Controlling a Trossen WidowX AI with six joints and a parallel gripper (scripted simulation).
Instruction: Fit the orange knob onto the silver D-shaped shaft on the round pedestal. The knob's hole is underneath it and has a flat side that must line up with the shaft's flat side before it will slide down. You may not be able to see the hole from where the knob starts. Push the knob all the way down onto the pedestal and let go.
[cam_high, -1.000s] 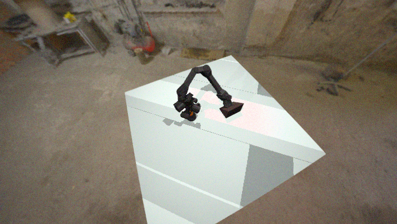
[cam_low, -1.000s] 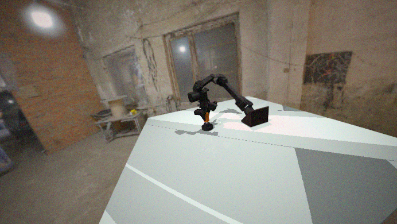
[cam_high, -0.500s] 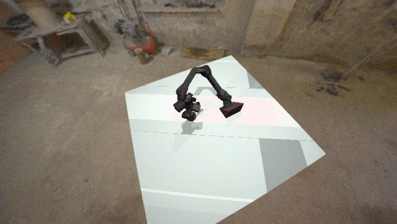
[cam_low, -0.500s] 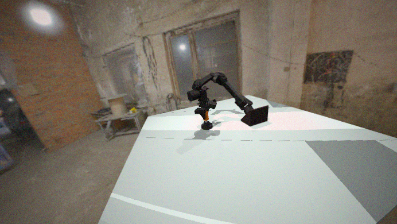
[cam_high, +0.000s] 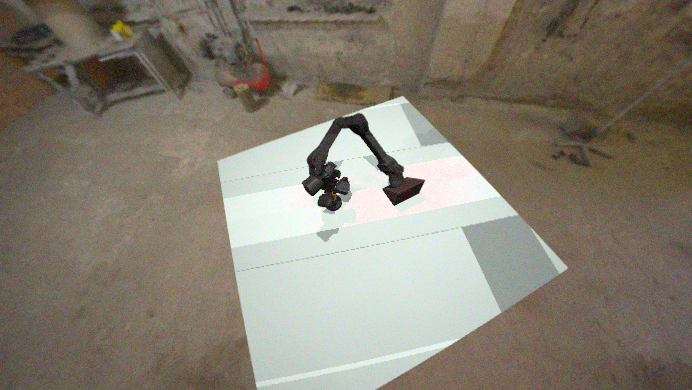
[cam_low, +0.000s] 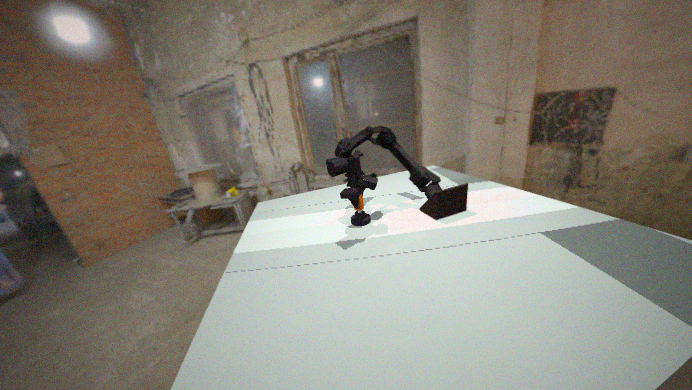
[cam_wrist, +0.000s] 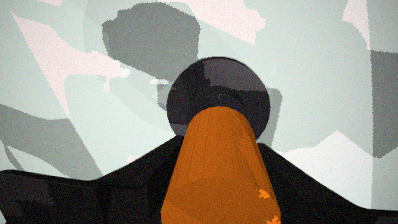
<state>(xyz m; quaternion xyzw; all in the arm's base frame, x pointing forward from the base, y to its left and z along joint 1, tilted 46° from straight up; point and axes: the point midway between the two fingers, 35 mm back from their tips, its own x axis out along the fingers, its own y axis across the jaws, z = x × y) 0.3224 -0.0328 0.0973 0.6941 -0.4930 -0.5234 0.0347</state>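
My gripper tip is now 30 mm below the orange knob. Also, from my gripper tip: round pedestal 40 mm below.
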